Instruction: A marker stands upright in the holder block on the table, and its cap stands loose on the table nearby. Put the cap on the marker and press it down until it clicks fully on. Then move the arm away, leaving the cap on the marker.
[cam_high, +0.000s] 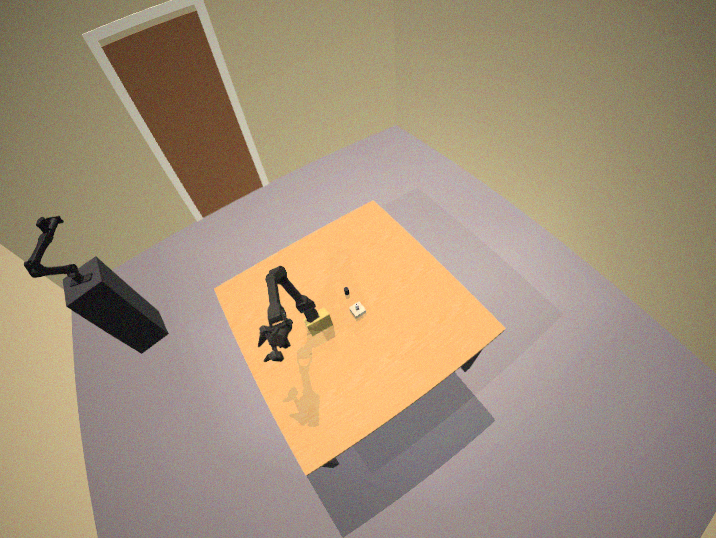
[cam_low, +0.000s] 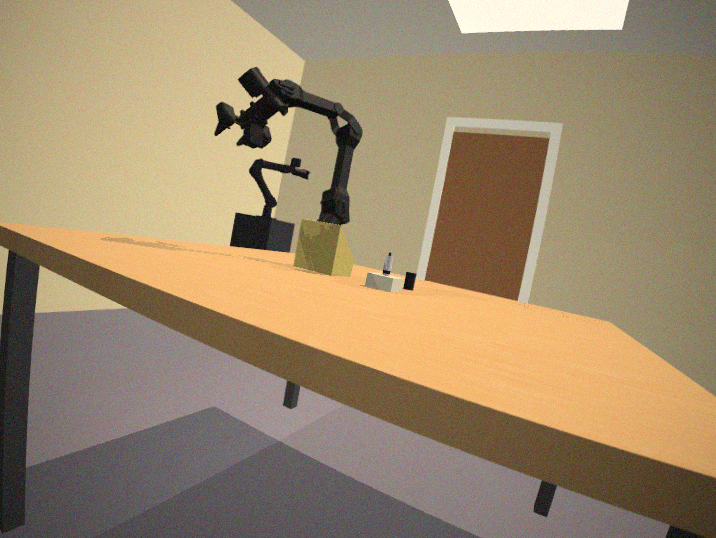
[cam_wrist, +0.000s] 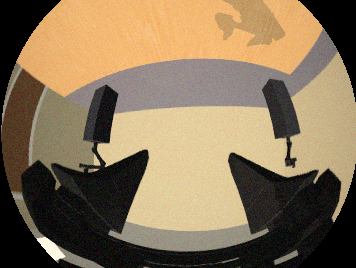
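My gripper tip is 590 mm short of the black marker cap, 310 mm above it and 160 mm to the right of it. Round my gripper tip: white holder block (560 mm ahead, 310 mm below, 20 mm to the left).
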